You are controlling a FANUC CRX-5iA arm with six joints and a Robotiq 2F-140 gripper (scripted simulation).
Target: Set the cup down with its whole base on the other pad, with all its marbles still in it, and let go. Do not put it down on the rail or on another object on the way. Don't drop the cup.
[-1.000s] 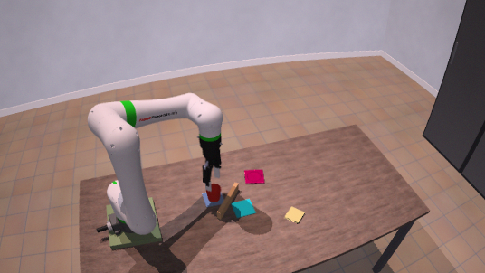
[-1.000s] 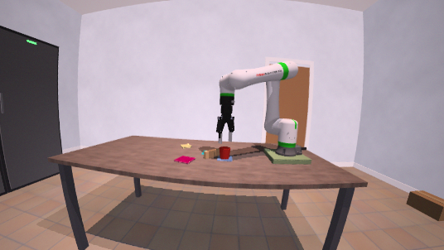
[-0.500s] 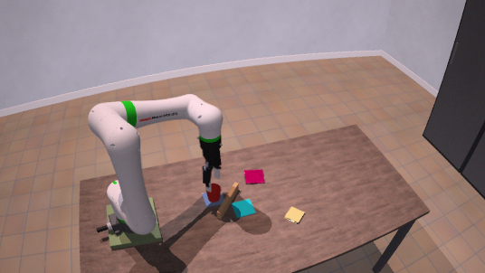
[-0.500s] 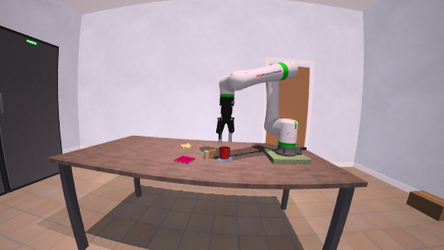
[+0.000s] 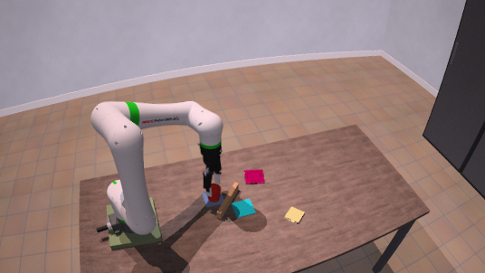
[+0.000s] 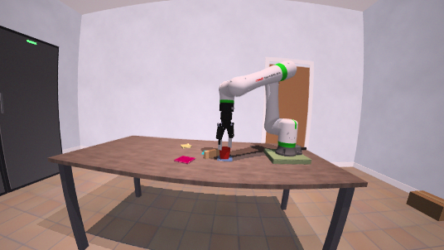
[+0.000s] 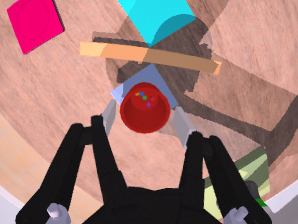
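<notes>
The red cup is 7 cm below my hand. Round my hand: wooden rail 8 cm below, 6 cm to the right, 5 cm ahead; then cyan pad 13 cm to the right, 10 cm below, 10 cm ahead.
</notes>
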